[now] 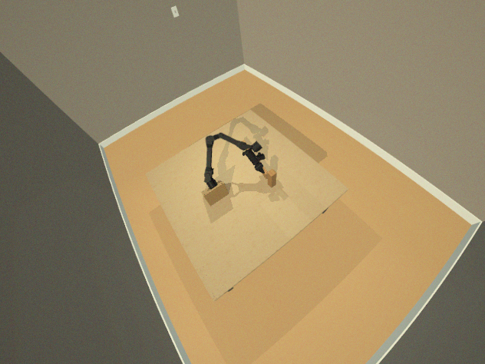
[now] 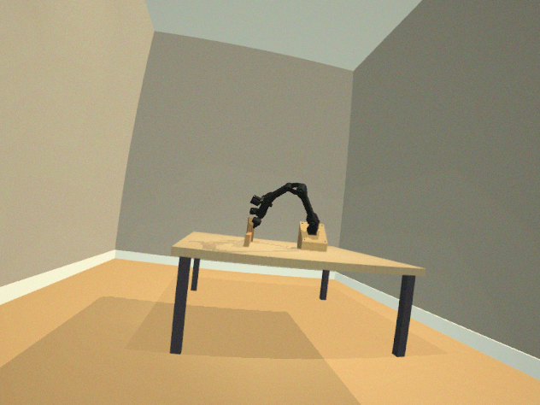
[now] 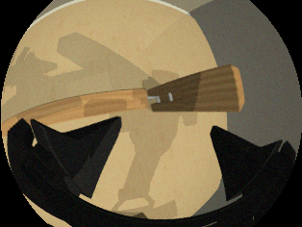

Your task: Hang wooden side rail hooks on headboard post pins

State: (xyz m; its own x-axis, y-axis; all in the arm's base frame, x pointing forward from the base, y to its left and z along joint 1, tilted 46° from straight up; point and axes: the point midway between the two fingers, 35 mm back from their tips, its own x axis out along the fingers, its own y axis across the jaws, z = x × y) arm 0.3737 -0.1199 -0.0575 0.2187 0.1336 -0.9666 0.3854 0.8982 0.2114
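Right now my gripper tip is 8 cm to the left of the headboard post, 5 cm above it and 2 cm short of it.
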